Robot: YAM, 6 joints.
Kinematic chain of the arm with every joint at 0, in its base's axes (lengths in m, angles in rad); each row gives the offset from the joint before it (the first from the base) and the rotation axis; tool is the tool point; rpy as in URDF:
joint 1: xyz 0 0 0.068 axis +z
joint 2: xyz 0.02 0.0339 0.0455 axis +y
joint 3: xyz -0.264 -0.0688 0 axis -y
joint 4: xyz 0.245 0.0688 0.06 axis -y
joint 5: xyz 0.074 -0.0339 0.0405 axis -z
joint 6: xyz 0.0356 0 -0.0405 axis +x
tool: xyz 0 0 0 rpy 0 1.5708 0
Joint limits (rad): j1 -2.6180..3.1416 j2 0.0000..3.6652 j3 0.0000..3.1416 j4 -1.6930..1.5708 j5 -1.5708..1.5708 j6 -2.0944..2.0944
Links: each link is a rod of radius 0.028 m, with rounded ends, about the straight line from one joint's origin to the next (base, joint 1, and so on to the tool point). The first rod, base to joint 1, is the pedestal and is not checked.
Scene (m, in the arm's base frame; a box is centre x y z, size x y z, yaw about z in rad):
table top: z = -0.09
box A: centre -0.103 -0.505 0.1 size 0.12 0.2 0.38 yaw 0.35
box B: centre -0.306 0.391 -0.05 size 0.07 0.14 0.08 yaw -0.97
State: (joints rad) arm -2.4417 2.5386 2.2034 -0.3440 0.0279 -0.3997
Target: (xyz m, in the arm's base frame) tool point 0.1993 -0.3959 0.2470
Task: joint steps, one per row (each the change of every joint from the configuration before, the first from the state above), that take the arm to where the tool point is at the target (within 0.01 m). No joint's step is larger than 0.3 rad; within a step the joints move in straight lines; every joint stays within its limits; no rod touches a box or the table.
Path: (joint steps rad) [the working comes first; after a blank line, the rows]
Joints at the target: -1.1112 2.0190 1.7358 -0.7420 -0.0838 -0.3997
Straight joint move there: touches box A.

1: 0.1893 -0.2959 0.1953 -0.1947 0.0652 -0.2120
2: 0.2458 -0.1640 -0.0239 -0.1733 -0.0677 -0.0019
3: 0.2459 -0.1640 -0.0240 -0.1733 -0.0677 -0.0019
4: 0.2458 -0.1639 -0.0239 -0.1734 -0.0676 -0.0019
5: 0.2459 -0.1640 -0.0239 -0.1733 -0.0677 -0.0019
6: 0.0789 0.2161 -0.2836 0.2450 0.0469 0.1098
7: 0.0789 0.2161 -0.2836 0.2450 0.0469 0.1098

